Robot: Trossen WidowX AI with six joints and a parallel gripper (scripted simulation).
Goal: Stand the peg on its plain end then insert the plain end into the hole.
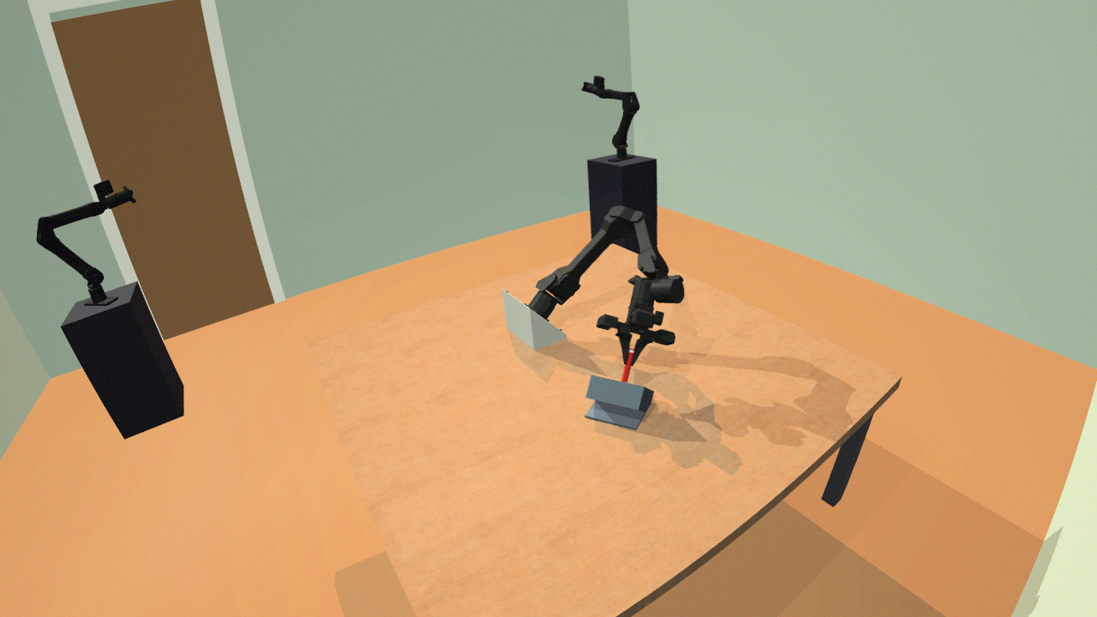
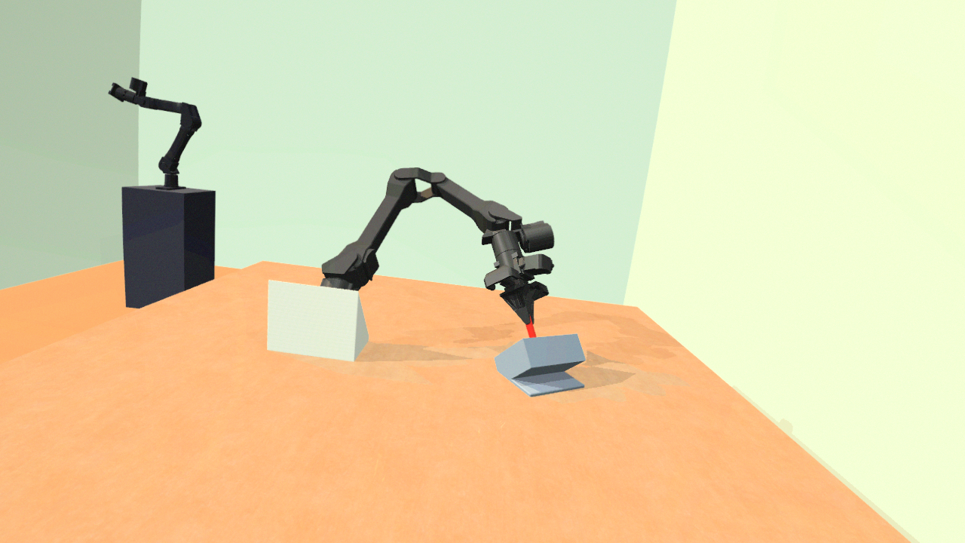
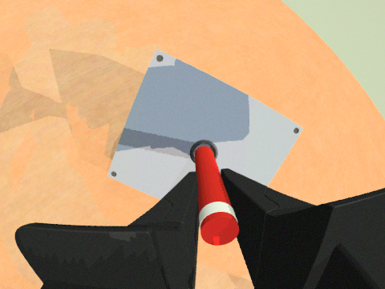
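Now: gripper tip 20 mm short of the grey-blue panel block, 40 mm to the left of it and 50 mm above it. The rest, counted from my gripper tip: red peg (10 mm behind, 10 mm to the left, 10 mm above).
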